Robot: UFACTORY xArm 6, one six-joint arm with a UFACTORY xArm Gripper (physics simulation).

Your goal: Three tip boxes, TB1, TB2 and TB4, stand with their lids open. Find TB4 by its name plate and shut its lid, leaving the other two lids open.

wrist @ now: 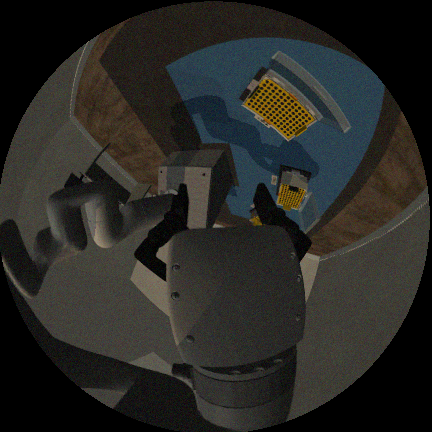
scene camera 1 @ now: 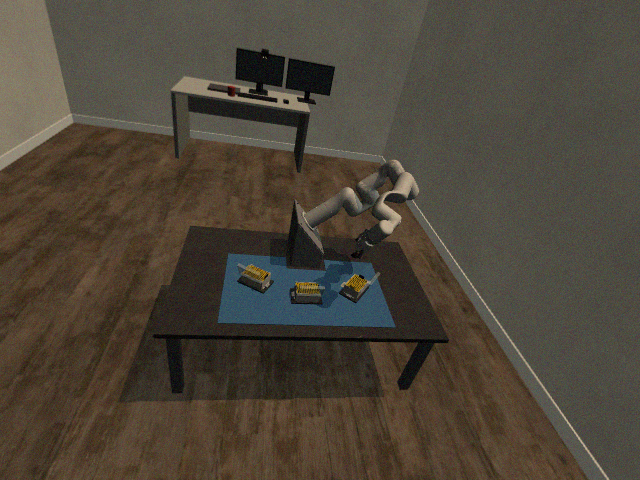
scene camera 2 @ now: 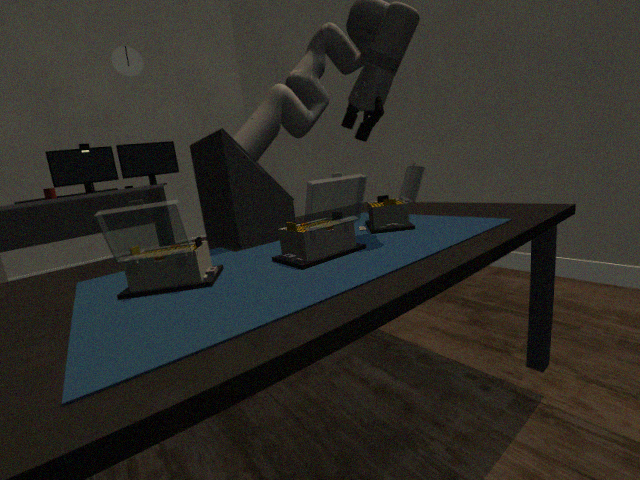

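Pixels of known places: gripper, between the fingertips: [wrist: 222,190] [scene camera 1: 355,248] [scene camera 2: 353,133]; arm's base, origin of its link: [scene camera 1: 307,221] [scene camera 2: 231,166].
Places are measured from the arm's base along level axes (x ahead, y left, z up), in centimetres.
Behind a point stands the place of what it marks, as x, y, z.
The right tip box [scene camera 1: 355,287] {34.0, 28.1, -14.9} [scene camera 2: 388,215] [wrist: 280,108] {30.7, 29.3, -14.9} holds yellow racks, and its clear lid [scene camera 1: 375,278] {35.0, 36.4, -6.4} [scene camera 2: 412,183] {33.6, 36.0, -10.5} stands up. The middle tip box [scene camera 1: 308,295] {45.5, 2.9, -13.3} [scene camera 2: 320,241] {43.6, 0.7, -16.9} [wrist: 292,192] also has its lid [scene camera 2: 336,194] {47.2, 2.8, -8.8} [wrist: 310,210] {46.0, 5.3, -10.8} open. The left tip box [scene camera 1: 255,280] {39.8, -23.3, -12.8} [scene camera 2: 166,271] {36.6, -24.8, -17.3} has its lid [scene camera 2: 143,227] {39.7, -26.7, -9.3} tilted open; part of it shows in the wrist view behind a finger. The name plates are too small to read, so I cannot tell which box is TB4. My gripper [scene camera 1: 357,254] {25.7, 24.4, 3.8} [scene camera 2: 355,130] {25.7, 24.4, 3.8} [wrist: 222,190] {25.7, 24.4, 3.8} is open and empty, high above the table's back right part.
The boxes stand on a blue mat [scene camera 1: 258,315] {54.8, -19.5, -20.6} [scene camera 2: 129,335] {50.7, -31.2, -20.6} [wrist: 200,75] {12.7, 36.5, -20.6} on the dark table [scene camera 1: 199,258] {18.8, -55.5, -20.9} [scene camera 2: 542,207] {51.9, 67.2, -20.9}. The arm's dark wedge-shaped base [scene camera 1: 306,248] {15.2, 0.8, -7.7} [scene camera 2: 242,201] {15.7, -3.5, -9.4} [wrist: 200,172] {10.6, 9.8, -9.7} stands at the back. A desk [scene camera 1: 180,86] with two monitors is far behind.
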